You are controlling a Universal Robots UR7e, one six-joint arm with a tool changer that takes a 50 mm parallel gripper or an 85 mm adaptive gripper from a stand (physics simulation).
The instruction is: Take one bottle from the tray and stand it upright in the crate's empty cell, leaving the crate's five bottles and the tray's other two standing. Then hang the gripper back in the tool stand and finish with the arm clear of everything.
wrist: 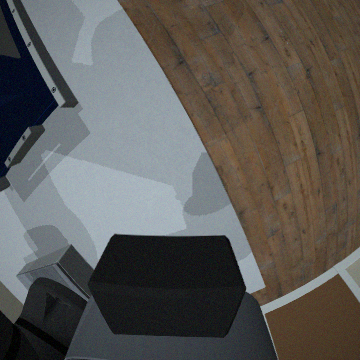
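Pixels of known places: arm's base, origin of the base link: (pixel 66 305).
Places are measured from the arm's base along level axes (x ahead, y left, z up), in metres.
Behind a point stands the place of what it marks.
Observation:
My gripper (pixel 167 285) shows at the bottom middle of the wrist view as a broad black block in front of a dark grey body. The two fingers cannot be told apart, so its opening and anything between them are hidden. No bottle can be made out in this view. The crate with its empty cell and the bottle tray cannot be made out either. The tool stand cannot be identified for certain.
A dark blue panel with grey edge rails (pixel 45 75) {x 0.317, y -0.191, z -0.024 m} lies at the upper left. A grey block (pixel 75 267) {x 0.068, y -0.076, z -0.026 m} and a dark rounded part (pixel 52 305) are at the lower left. The light grey table top (pixel 135 100) {x 0.240, y -0.270, z -0.054 m} ends at a curved-looking edge beside the wooden floor (pixel 280 125). A brown panel (pixel 315 325) with white borders is at the lower right.

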